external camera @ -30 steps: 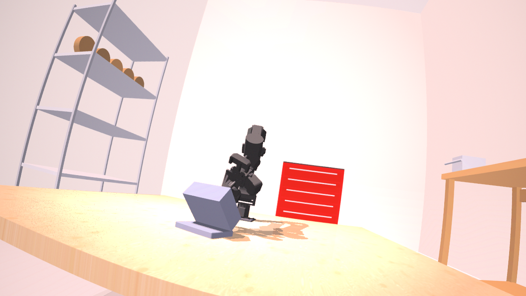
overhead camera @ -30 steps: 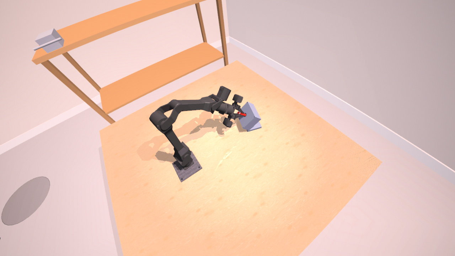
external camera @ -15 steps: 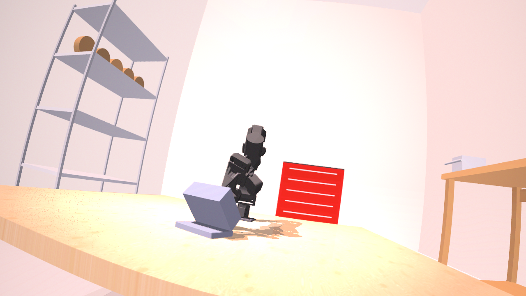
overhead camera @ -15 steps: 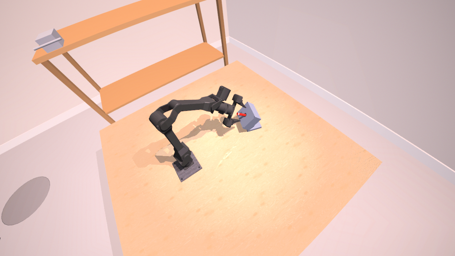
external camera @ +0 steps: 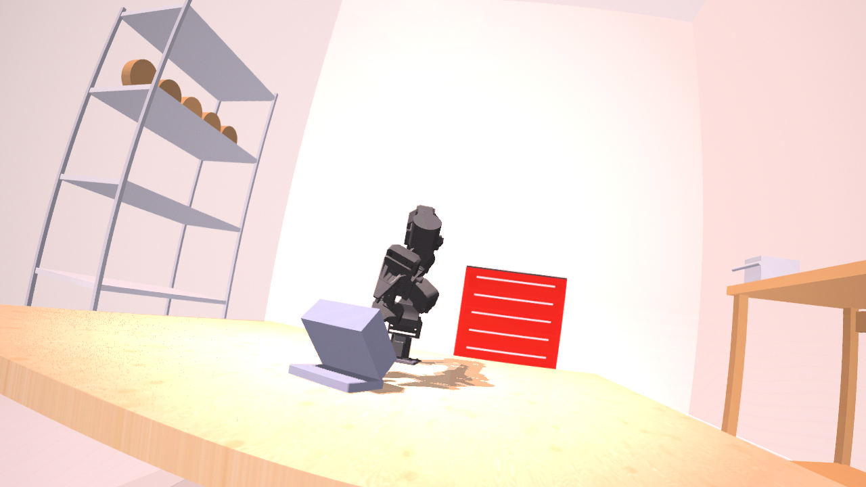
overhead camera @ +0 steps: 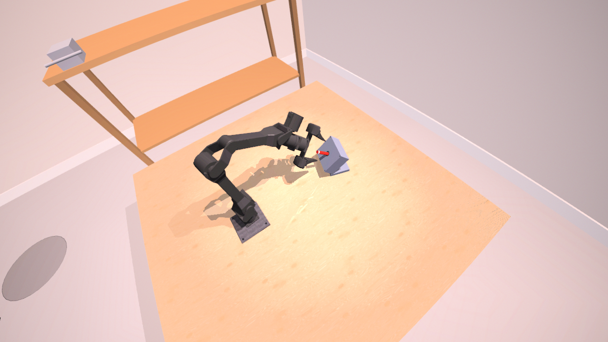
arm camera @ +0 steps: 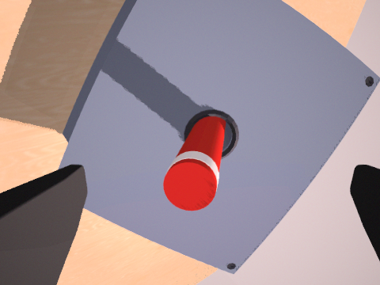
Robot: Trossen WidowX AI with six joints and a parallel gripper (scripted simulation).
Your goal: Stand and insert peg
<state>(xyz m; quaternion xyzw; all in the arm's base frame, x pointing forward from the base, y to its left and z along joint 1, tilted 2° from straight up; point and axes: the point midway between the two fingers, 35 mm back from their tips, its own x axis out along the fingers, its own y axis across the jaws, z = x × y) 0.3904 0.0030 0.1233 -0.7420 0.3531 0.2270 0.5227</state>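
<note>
Now: the red peg 1 cm below my gripper tip. The rest, counted from my gripper tip: grey sloped panel (5 cm below, 4 cm ahead, 2 cm to the right).
</note>
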